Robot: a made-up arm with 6 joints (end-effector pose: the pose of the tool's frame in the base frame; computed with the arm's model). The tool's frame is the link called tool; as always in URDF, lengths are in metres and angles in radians.
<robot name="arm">
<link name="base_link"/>
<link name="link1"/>
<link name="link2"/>
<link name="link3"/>
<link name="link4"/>
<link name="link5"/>
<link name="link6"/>
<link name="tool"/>
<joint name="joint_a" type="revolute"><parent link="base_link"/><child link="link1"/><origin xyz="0.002 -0.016 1.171"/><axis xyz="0 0 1"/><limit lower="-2.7" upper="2.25" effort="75" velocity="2.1"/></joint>
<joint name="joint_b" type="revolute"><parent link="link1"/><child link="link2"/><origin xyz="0.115 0.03 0.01"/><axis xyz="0 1 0"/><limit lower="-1.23" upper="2.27" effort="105" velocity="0.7"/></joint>
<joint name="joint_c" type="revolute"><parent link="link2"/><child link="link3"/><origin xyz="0.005 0.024 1.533"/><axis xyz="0 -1 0"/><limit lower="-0.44" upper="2.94" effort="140" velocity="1.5"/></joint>
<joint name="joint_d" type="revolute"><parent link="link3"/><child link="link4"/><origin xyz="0.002 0.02 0.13"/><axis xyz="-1 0 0"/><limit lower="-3.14" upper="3.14" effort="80" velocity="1.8"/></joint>
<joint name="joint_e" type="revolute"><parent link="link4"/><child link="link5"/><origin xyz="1.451 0.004 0.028"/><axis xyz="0 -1 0"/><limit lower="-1.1" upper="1.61" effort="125" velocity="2.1"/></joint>
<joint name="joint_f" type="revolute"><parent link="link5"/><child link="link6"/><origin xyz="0.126 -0.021 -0.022"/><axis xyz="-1 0 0"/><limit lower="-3.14" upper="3.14" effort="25" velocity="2"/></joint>
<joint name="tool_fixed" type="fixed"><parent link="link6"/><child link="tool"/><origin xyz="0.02 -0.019 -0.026" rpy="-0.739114 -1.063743 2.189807"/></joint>
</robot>
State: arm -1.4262 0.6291 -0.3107 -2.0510 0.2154 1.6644
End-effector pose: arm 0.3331 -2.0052 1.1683 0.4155 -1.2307 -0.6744
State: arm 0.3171 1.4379 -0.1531 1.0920 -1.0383 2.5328
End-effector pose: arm 1.6277 0.5010 -0.1585 -0.1416 -1.6872 -0.5248
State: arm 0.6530 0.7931 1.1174 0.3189 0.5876 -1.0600
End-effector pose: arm 2.0659 1.6778 2.9478 -1.4547 1.7377 -1.6647
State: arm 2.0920 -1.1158 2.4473 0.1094 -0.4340 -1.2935
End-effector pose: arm 1.2703 -2.3624 1.1696 -0.2874 0.7420 0.8751
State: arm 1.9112 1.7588 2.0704 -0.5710 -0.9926 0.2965
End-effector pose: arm -1.1095 2.8191 1.3571 -1.6441 -0.8795 -2.0191
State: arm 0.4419 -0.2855 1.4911 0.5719 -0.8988 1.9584
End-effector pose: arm -0.6358 -0.3170 4.1527 -1.2291 0.0243 1.2251
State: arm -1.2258 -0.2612 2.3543 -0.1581 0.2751 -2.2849
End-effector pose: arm -0.5132 1.6578 3.3098 -0.6516 0.5099 -2.3373
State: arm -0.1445 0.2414 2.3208 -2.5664 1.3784 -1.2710
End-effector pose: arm -0.2511 0.0046 4.0052 -0.8558 0.1793 0.8726
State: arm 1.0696 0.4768 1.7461 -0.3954 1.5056 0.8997
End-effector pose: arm 0.5186 0.8485 4.0396 0.4777 2.9074 -0.2198
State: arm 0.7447 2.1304 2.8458 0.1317 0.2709 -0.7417
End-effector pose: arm 1.8192 1.7442 1.5285 -1.2430 1.8681 -1.6753
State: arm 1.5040 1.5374 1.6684 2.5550 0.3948 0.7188
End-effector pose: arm 0.0711 3.2049 1.5442 2.2723 -0.1735 -1.2512
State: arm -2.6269 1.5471 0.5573 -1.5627 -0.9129 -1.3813
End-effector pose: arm -2.1561 -1.4541 0.0268 0.4253 1.1777 0.7977
